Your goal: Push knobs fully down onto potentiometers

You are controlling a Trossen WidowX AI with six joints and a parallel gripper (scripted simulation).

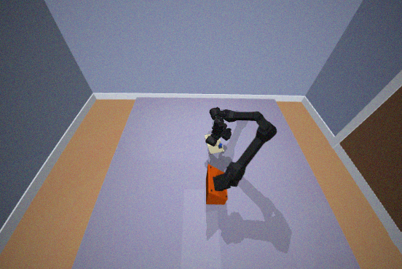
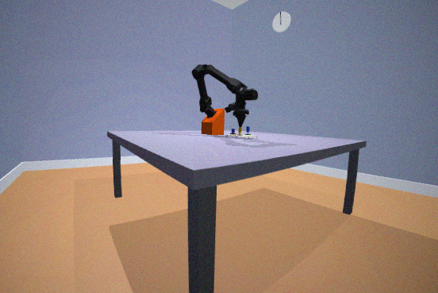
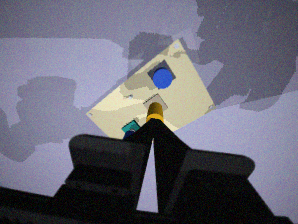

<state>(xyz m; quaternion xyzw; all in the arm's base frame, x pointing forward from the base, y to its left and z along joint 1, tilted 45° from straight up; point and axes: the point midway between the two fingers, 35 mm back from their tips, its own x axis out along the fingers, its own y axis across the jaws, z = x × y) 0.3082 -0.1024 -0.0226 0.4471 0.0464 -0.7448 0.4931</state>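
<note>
Right now my gripper tip is 5 cm short of the blue knob, 2 cm to the right of it and 1 cm above it. From my gripper tip the other things lie so: yellow knob 2 cm below.
</note>
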